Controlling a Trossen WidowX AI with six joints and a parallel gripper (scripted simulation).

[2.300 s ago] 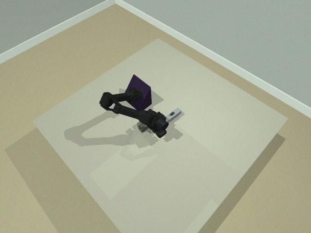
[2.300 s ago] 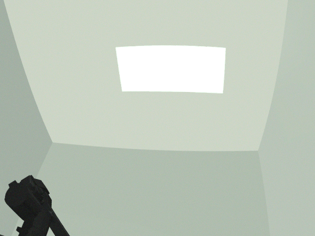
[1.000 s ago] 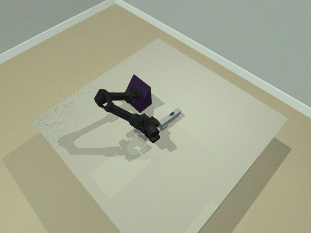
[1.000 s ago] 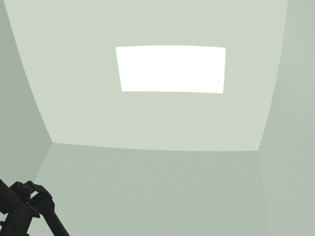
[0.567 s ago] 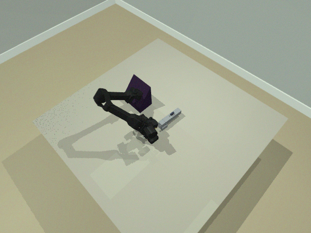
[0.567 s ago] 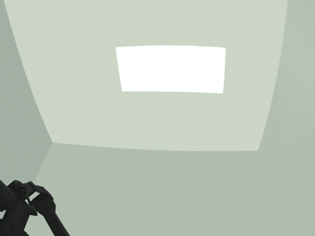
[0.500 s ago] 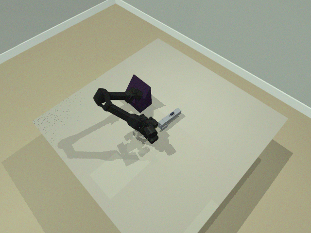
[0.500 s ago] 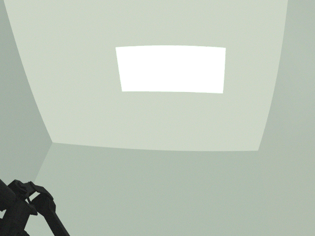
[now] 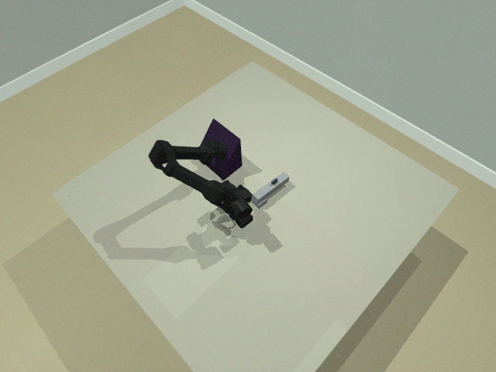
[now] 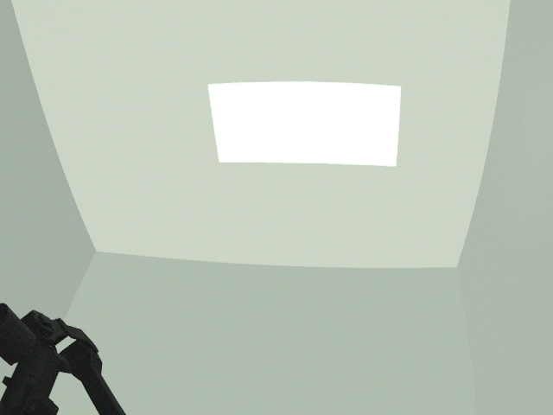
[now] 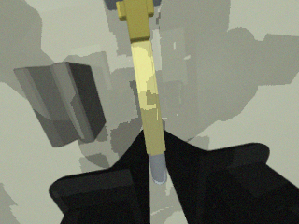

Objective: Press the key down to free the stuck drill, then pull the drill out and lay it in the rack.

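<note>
My gripper tip is now 40 mm to the right of the drill and 30 mm below it. From my gripper tip the other things lie so: dark grey block 70 mm behind, 40 mm to the left, 10 mm below; then dark blue key 20 mm ahead, 230 mm to the left, 20 mm above; then grey housing block 20 mm ahead, 200 mm to the left, 10 mm above.
</note>
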